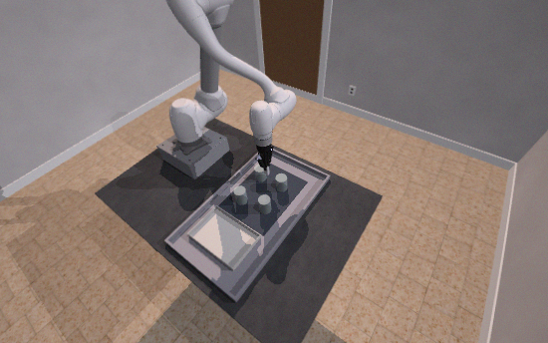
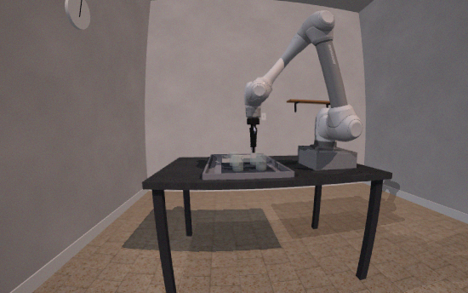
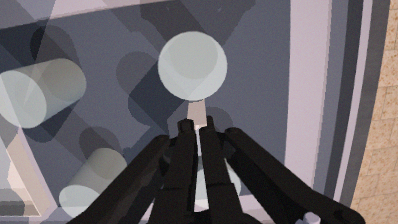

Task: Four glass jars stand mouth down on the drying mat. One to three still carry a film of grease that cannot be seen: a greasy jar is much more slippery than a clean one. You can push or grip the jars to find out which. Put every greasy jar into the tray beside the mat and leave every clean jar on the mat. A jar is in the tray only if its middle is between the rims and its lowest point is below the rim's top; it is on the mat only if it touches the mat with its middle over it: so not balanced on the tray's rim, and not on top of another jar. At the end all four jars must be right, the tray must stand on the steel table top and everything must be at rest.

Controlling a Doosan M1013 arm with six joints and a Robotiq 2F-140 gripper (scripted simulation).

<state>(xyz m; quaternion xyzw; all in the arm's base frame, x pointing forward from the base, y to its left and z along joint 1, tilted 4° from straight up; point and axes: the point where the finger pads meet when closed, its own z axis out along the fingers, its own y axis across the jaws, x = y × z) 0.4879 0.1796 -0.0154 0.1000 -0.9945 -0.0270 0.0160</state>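
Right now my hand is 50 mm short of the dark drying mat, 70 mm to the left of it and 100 mm above it. From my hand the other things lie so: tray: 110 mm ahead, 380 mm to the right, 100 mm below.
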